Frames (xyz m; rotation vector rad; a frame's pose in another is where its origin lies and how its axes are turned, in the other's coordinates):
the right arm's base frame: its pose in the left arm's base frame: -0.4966 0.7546 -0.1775 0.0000 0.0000 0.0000
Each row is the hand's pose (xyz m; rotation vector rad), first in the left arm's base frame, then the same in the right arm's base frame.
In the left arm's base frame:
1: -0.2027 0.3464 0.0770 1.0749 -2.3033 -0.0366
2: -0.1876 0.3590 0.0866 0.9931 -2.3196 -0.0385
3: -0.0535 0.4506 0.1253 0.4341 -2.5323 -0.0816
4: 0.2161 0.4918 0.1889 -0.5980 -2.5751 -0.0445
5: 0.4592 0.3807 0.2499 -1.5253 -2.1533 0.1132
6: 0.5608 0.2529 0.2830 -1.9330 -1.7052 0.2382
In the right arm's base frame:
1: 0.2939 -0.4082 0.2545 1.0749 -2.3033 -0.0366
2: 0.3090 -0.3956 0.2641 0.9931 -2.3196 -0.0385
3: 0.4431 -0.3040 0.3028 0.4341 -2.5323 -0.0816
4: 0.7127 -0.2628 0.3664 -0.5980 -2.5751 -0.0445
5: 0.9558 -0.3739 0.4274 -1.5253 -2.1533 0.1132
6: 1.0574 -0.5017 0.4605 -1.9330 -1.7052 0.2382

